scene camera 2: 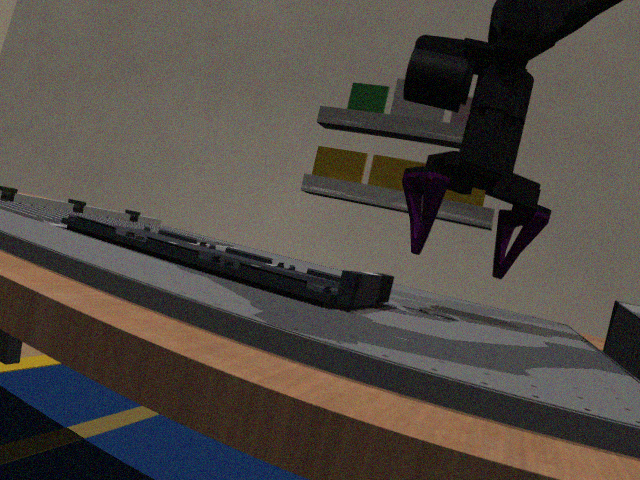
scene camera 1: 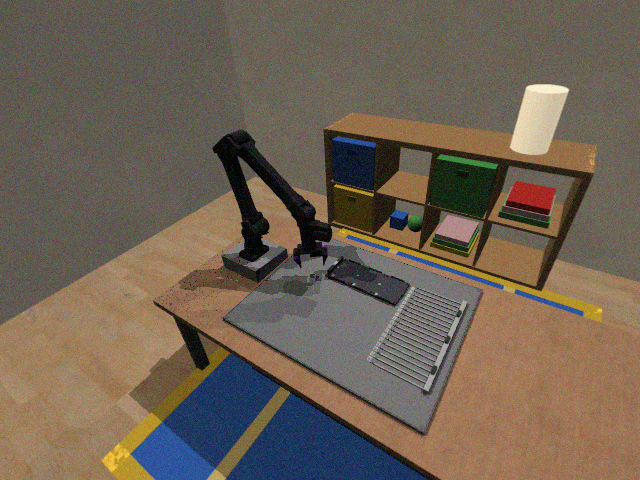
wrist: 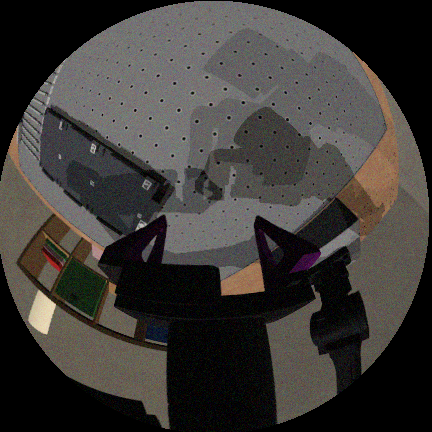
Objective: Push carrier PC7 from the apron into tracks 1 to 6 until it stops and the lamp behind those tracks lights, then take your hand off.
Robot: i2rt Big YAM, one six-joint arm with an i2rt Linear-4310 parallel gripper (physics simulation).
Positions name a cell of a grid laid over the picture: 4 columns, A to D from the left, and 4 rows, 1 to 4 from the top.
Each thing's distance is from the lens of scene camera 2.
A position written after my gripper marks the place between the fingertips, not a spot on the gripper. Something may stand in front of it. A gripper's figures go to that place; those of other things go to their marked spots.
my gripper (scene camera 2: C3): 0.51 m
carrier PC7 (scene camera 2: C3): 0.38 m
